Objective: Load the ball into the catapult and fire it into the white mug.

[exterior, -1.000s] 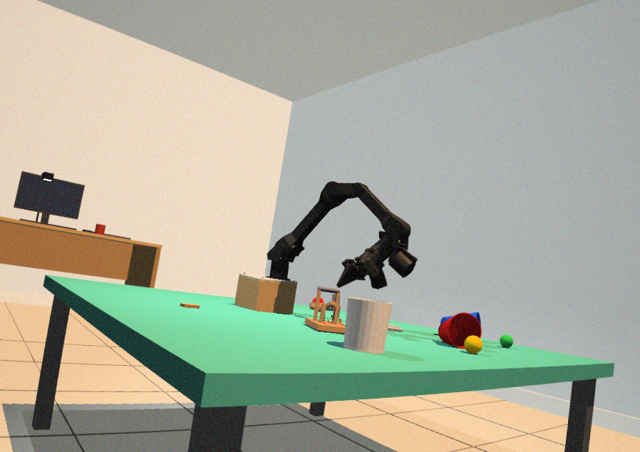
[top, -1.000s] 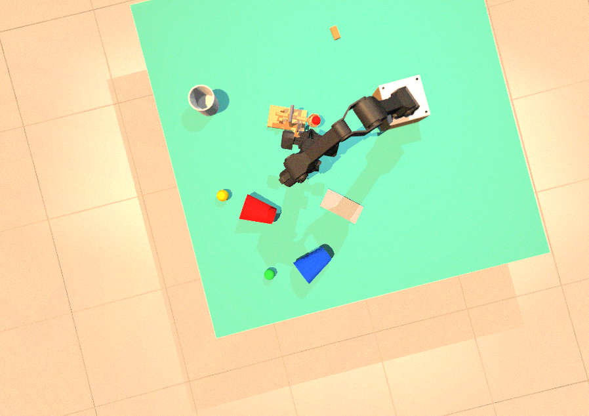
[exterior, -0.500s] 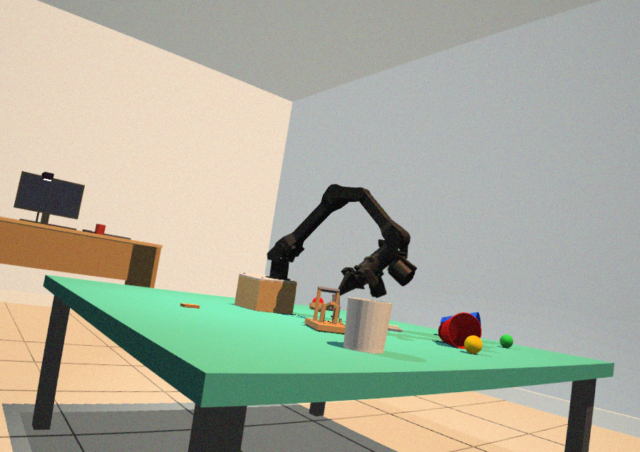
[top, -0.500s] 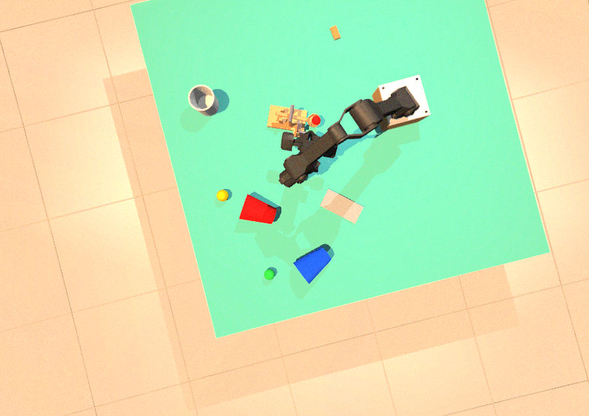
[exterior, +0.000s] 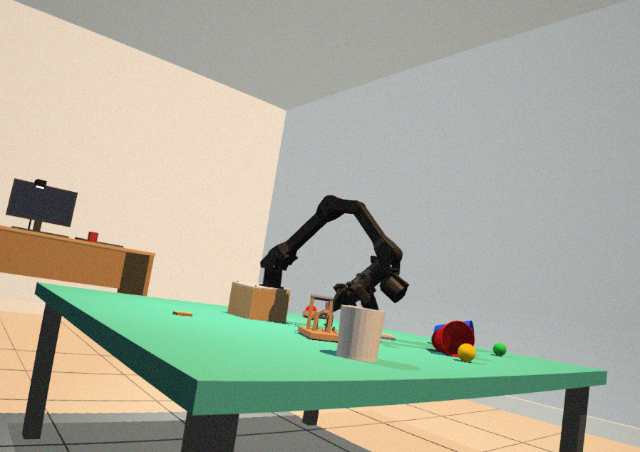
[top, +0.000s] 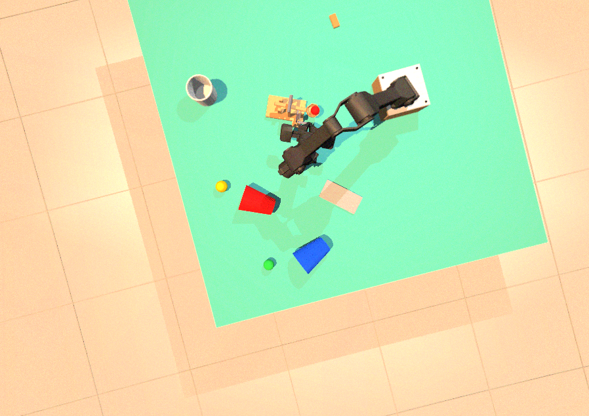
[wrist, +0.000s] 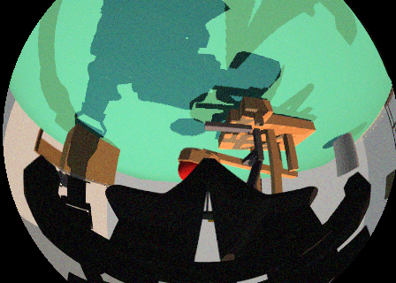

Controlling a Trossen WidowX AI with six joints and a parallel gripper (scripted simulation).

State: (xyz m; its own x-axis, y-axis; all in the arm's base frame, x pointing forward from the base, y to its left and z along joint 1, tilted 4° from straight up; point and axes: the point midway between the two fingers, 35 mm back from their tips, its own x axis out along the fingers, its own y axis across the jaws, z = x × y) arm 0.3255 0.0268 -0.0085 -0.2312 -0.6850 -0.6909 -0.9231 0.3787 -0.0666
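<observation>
The red ball lies 30 mm behind my gripper tip and 40 mm to the right of it. The rest, counted from my gripper tip: wooden catapult 40 mm ahead, 50 mm to the right, 10 mm below; yellow ball 370 mm ahead, 150 mm to the left, 40 mm below; grey flat plate 60 mm behind, 290 mm to the left, 60 mm below.
</observation>
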